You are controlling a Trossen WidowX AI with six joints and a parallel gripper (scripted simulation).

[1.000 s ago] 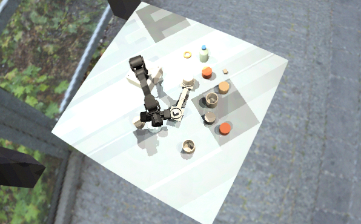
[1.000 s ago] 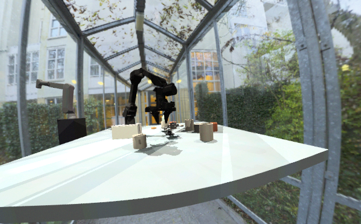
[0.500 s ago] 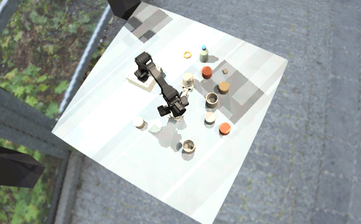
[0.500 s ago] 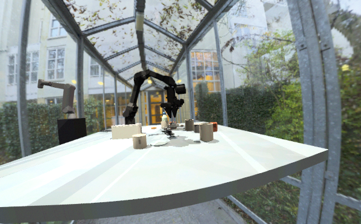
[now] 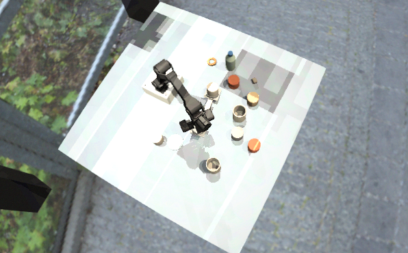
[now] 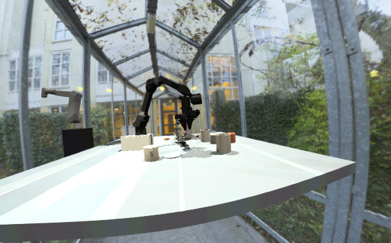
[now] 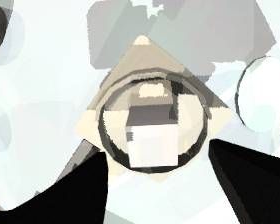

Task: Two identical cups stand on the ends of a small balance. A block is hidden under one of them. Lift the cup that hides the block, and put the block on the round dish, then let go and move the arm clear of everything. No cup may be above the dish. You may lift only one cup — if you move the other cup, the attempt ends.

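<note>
The grey block lies 30 mm below my gripper tip. From my gripper tip the other things lie so: bottle 480 mm to the left, 50 mm behind, 10 mm below; then round dish 130 mm to the right, 120 mm below, 100 mm behind; then tan cylinder 340 mm to the left, 180 mm ahead, 80 mm below.
</note>
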